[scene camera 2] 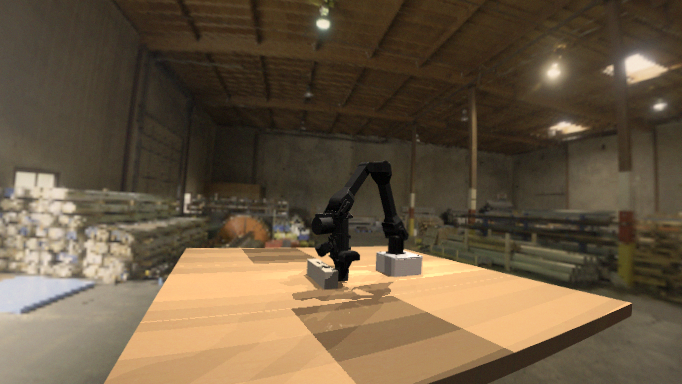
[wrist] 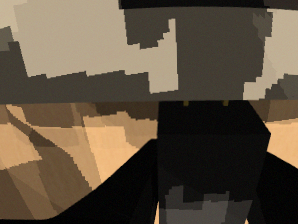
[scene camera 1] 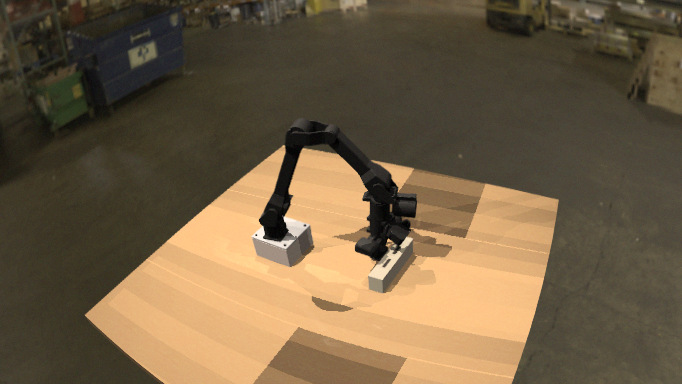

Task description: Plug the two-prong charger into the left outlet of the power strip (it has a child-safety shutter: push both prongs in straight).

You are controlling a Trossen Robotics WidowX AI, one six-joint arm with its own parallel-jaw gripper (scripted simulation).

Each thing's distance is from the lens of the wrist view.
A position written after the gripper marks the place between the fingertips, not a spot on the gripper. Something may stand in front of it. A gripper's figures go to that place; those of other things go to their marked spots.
gripper (wrist: 196, 148): 0.10 m
black two-prong charger (wrist: 210, 154): 0.06 m
